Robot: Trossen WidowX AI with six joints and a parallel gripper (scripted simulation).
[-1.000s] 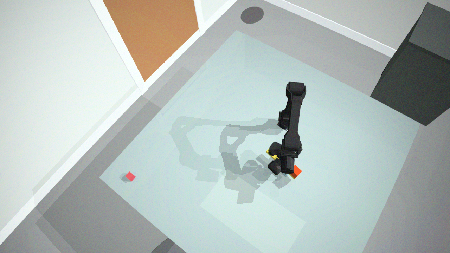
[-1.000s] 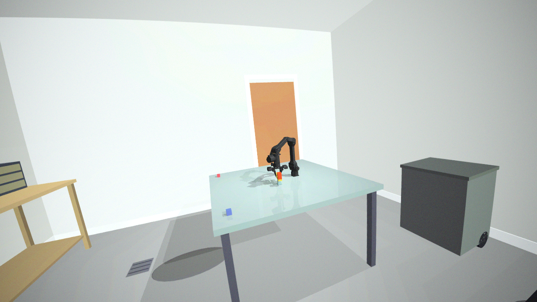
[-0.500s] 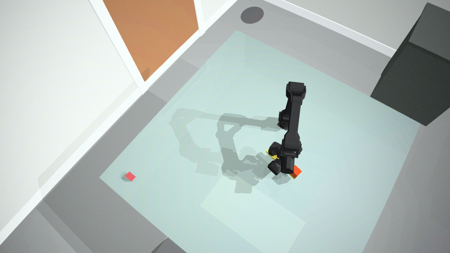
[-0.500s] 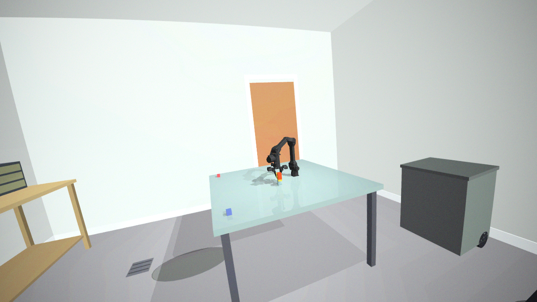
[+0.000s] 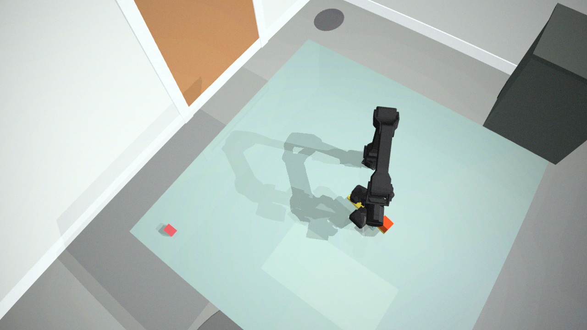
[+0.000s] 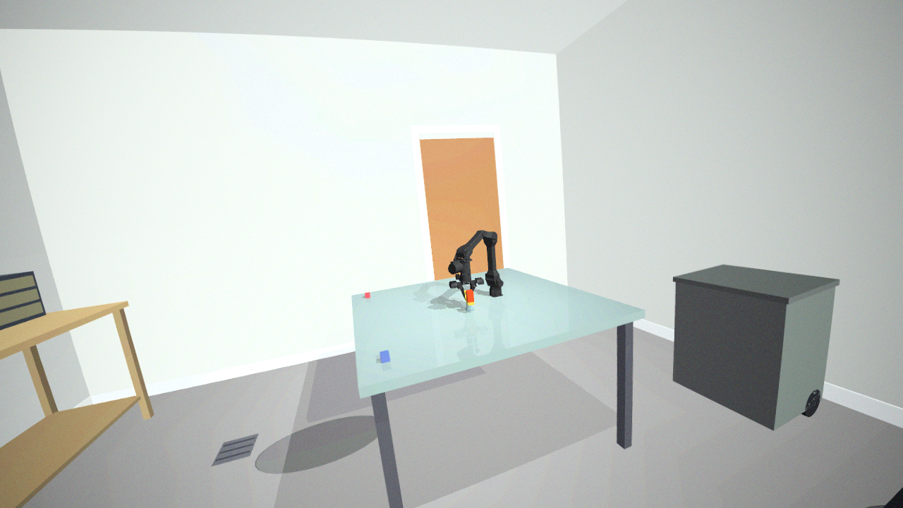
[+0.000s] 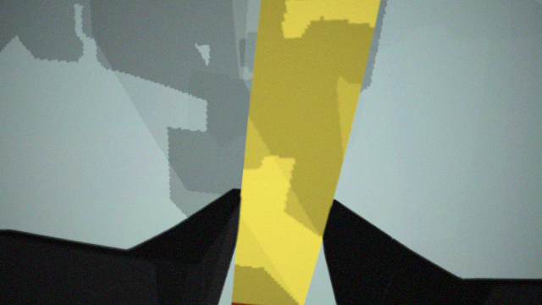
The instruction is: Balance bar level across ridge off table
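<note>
My gripper tip is now 3 cm to the right of the ridge, 1 cm short of it and 1 cm above it. The rest, counted from my gripper tip: blue cube: 51 cm ahead, 38 cm to the left, 4 cm below; then small red cube: 62 cm to the right, 51 cm ahead, 4 cm below.
</note>
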